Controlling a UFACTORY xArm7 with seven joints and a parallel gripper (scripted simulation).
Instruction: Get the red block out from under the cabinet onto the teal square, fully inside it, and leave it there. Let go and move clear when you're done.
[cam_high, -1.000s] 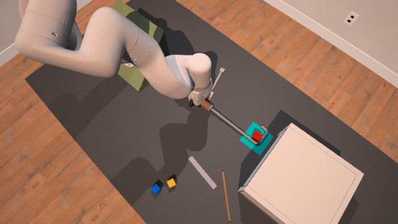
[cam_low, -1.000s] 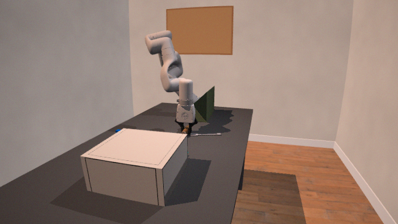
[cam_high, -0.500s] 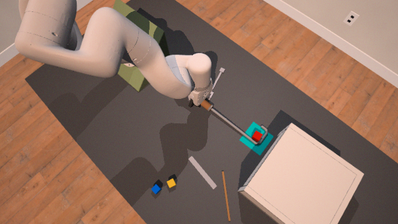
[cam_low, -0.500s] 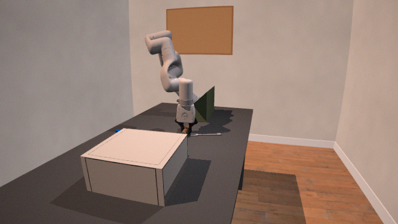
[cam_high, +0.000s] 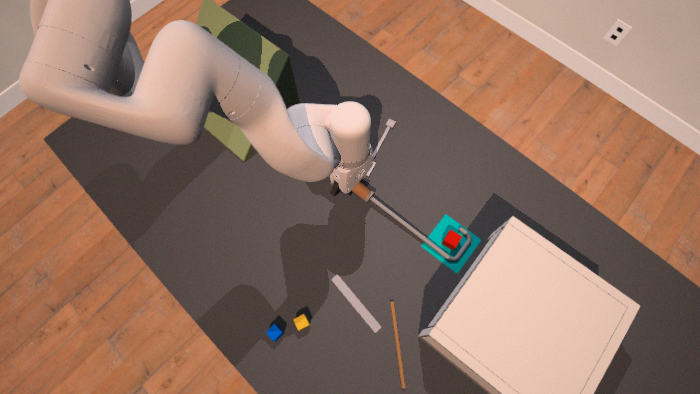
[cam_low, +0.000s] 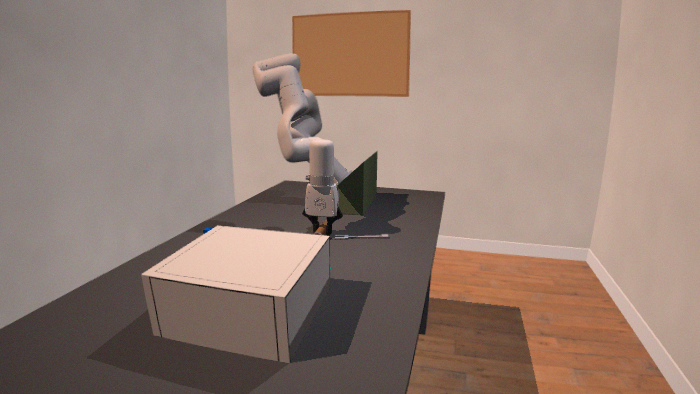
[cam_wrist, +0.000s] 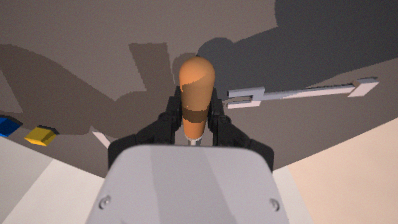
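Now: the grey forked tool 13 cm to the left of my hand, 2 cm below it and 2 cm behind it. From my hand the other things lie so: teal square: 27 cm ahead, 5 cm to the left, 2 cm below; then red block: 26 cm ahead, 5 cm to the left, 1 cm below; then hook tool: 13 cm ahead, 4 cm to the left, 1 cm below.
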